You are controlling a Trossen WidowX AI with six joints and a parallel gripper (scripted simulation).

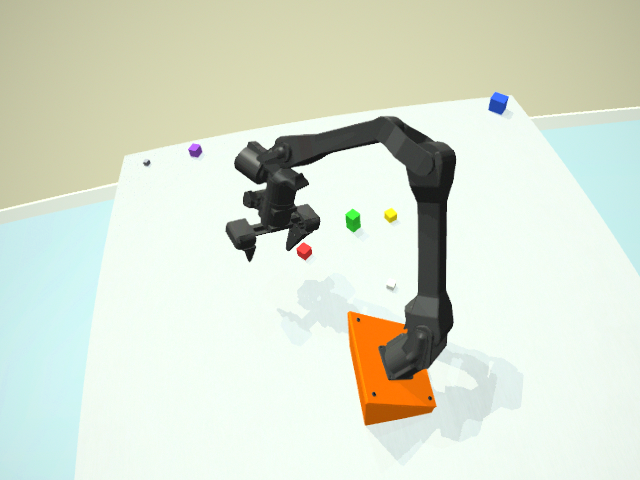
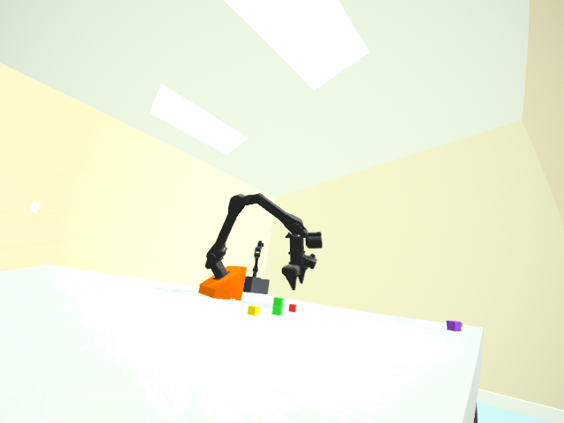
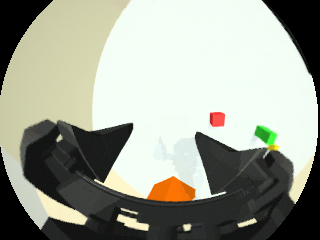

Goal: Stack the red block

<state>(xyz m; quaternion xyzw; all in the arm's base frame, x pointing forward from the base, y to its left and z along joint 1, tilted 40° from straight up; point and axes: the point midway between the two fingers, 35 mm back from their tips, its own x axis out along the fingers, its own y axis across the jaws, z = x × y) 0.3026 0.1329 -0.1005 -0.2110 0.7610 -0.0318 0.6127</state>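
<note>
My gripper tip is now 8 cm to the left of the red block, 8 cm above it and 5 cm short of it. Also, from my gripper tip: small white block: 24 cm to the right, 9 cm behind, 8 cm below; then purple block: 51 cm ahead, 16 cm to the left, 7 cm below; then yellow block: 30 cm to the right, 9 cm ahead, 8 cm below.
</note>
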